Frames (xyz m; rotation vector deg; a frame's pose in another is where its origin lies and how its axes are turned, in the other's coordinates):
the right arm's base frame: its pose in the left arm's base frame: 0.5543 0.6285 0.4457 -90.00 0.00 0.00
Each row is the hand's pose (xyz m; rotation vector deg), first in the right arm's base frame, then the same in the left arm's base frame.
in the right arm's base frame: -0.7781 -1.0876 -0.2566 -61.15 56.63 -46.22
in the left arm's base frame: -0.2238 0.3719 1.5333 -134.28 9.44 -93.30
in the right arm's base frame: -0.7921 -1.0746 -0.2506 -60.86 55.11 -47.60
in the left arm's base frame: -0.2378 0.3779 1.5203 -134.14 6.81 -93.11
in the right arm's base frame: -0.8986 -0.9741 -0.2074 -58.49 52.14 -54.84
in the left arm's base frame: -0.3443 0.4211 1.4198 -130.59 -2.43 -96.25
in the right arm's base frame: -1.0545 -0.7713 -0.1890 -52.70 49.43 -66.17
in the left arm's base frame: -0.5002 0.4395 1.2170 -121.79 -14.78 -102.09
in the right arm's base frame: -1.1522 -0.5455 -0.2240 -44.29 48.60 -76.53
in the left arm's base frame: -0.5979 0.4045 0.9912 -109.80 -24.03 -107.66
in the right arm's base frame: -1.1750 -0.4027 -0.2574 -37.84 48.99 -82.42
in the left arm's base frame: -0.6207 0.3711 0.8484 -101.02 -28.21 -110.89
